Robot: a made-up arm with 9 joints. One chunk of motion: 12 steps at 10 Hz.
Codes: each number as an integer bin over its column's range. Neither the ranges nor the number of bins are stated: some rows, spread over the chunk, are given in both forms.
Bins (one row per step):
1: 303 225 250 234 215 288 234 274 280
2: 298 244 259 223 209 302 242 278 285
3: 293 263 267 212 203 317 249 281 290
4: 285 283 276 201 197 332 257 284 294
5: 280 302 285 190 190 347 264 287 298
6: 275 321 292 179 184 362 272 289 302
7: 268 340 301 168 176 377 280 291 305
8: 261 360 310 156 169 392 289 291 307
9: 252 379 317 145 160 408 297 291 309
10: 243 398 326 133 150 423 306 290 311
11: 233 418 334 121 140 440 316 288 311
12: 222 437 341 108 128 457 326 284 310
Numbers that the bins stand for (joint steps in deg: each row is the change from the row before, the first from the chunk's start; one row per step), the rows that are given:
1: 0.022 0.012 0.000 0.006 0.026 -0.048 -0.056 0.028 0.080
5: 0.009 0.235 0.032 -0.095 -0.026 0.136 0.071 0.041 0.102
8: -0.002 0.403 0.055 -0.173 -0.069 0.277 0.177 0.045 0.112
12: -0.024 0.626 0.084 -0.283 -0.154 0.481 0.334 0.038 0.116
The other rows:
2: 0.019 0.067 0.008 -0.019 0.014 -0.004 -0.022 0.032 0.086
3: 0.016 0.122 0.016 -0.045 0.001 0.043 0.007 0.035 0.092
4: 0.012 0.180 0.024 -0.070 -0.011 0.090 0.041 0.038 0.097
6: 0.006 0.290 0.039 -0.120 -0.038 0.183 0.105 0.043 0.106
7: 0.002 0.345 0.047 -0.145 -0.055 0.230 0.139 0.045 0.110
9: -0.007 0.458 0.062 -0.198 -0.088 0.327 0.211 0.045 0.115
10: -0.012 0.513 0.070 -0.225 -0.109 0.374 0.249 0.044 0.117
11: -0.018 0.571 0.077 -0.253 -0.130 0.428 0.292 0.042 0.117

